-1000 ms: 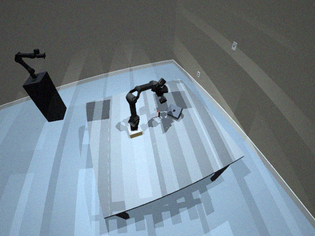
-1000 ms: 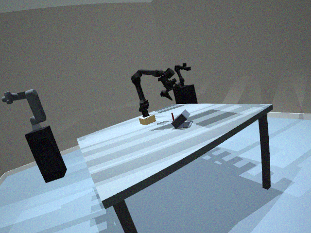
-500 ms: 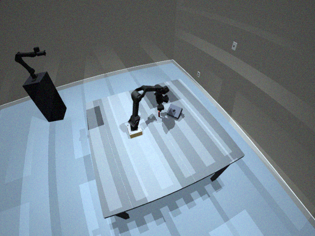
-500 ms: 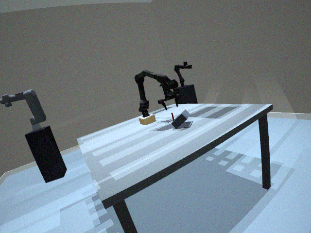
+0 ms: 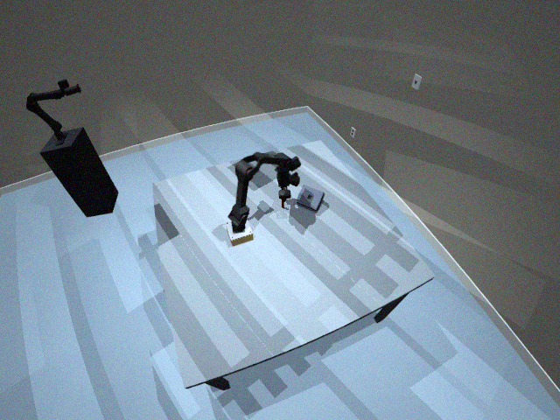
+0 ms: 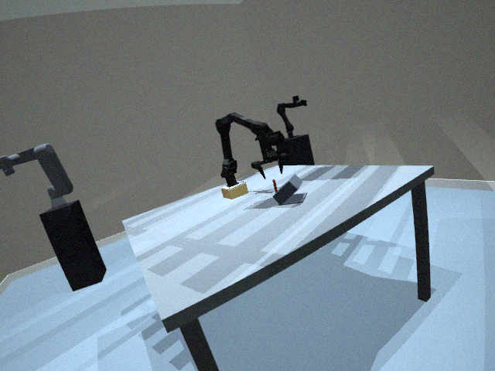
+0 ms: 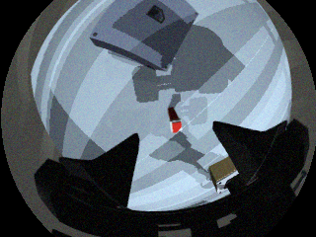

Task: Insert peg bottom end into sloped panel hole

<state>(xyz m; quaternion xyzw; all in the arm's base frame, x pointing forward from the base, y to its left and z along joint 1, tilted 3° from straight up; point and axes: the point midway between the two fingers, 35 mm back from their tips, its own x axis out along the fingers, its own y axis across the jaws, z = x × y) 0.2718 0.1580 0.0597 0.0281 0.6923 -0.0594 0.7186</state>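
My gripper tip is now 4 cm above the red peg. Also, from my gripper tip: panel (16 cm ahead, 4 cm below, 1 cm to the right).
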